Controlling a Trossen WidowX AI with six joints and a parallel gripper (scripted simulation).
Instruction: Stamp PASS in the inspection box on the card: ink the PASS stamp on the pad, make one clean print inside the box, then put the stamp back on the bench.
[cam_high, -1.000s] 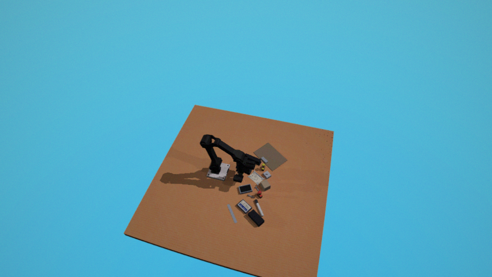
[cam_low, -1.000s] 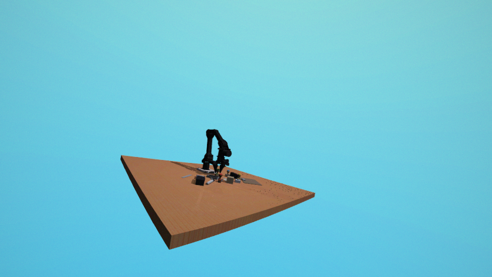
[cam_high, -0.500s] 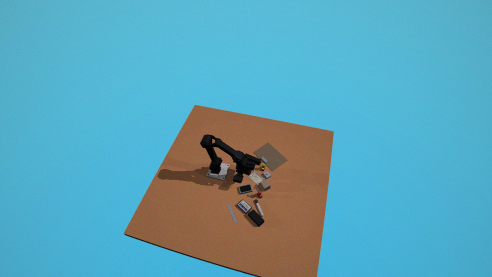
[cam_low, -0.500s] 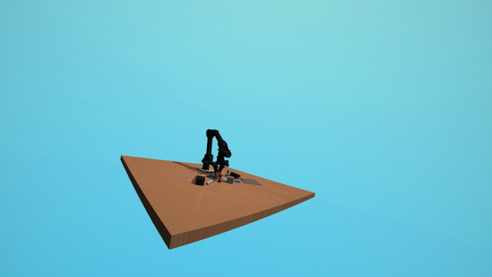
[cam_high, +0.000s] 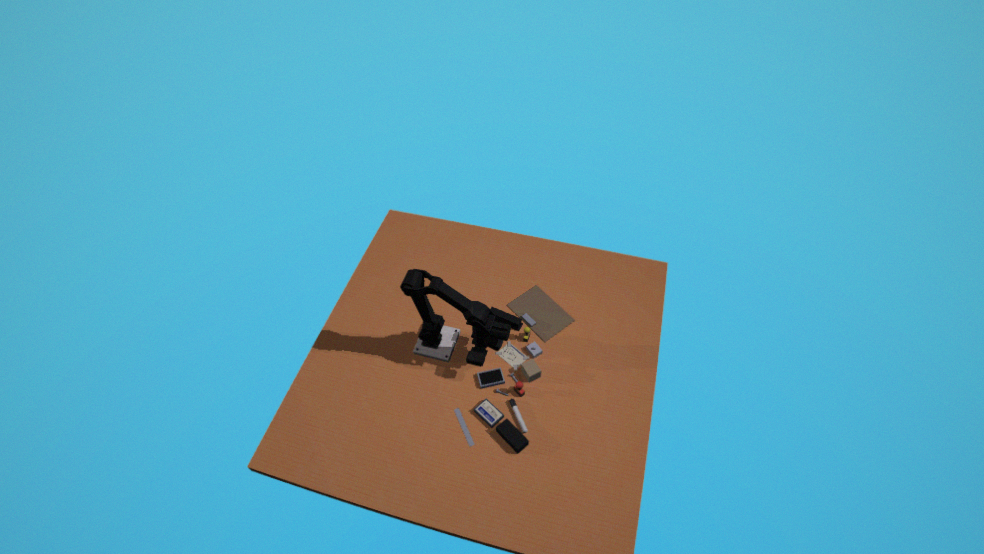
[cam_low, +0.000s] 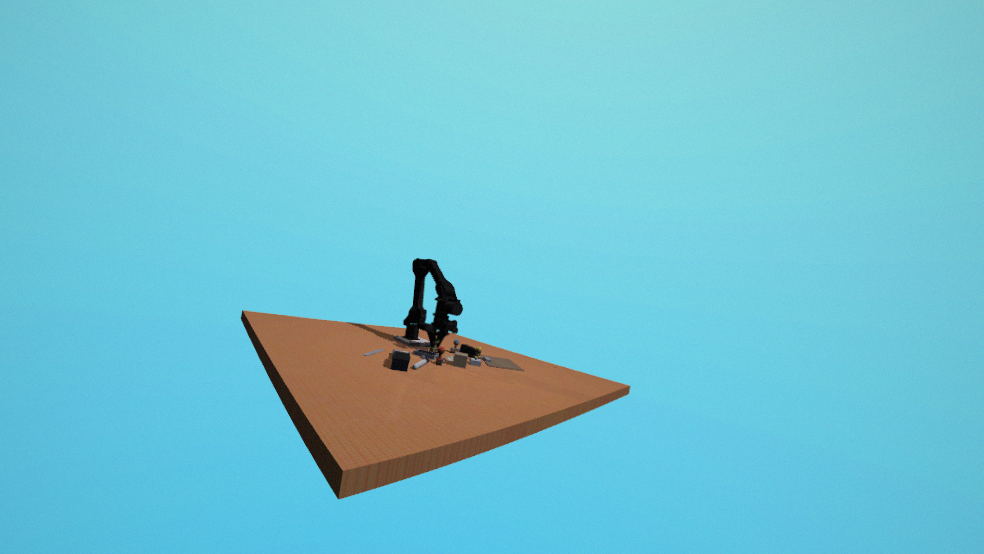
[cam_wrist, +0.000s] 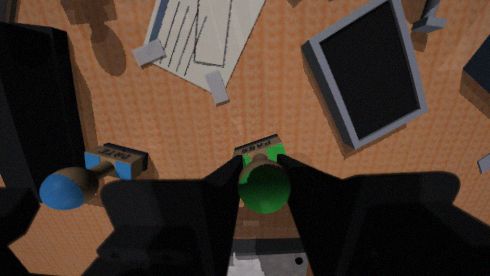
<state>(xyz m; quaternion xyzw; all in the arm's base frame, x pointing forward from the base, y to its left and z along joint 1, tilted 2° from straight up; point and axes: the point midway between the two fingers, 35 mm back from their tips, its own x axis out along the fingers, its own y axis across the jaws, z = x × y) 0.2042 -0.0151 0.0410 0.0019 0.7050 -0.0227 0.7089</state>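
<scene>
The ink pad is 5 cm ahead of my gripper tip, 8 cm to the right of it and 2 cm below it. Also, from my gripper tip: blue stamp 13 cm to the left; then card 11 cm ahead, 3 cm to the left, 3 cm below; then green-knobbed stamp right at my gripper tip.
</scene>
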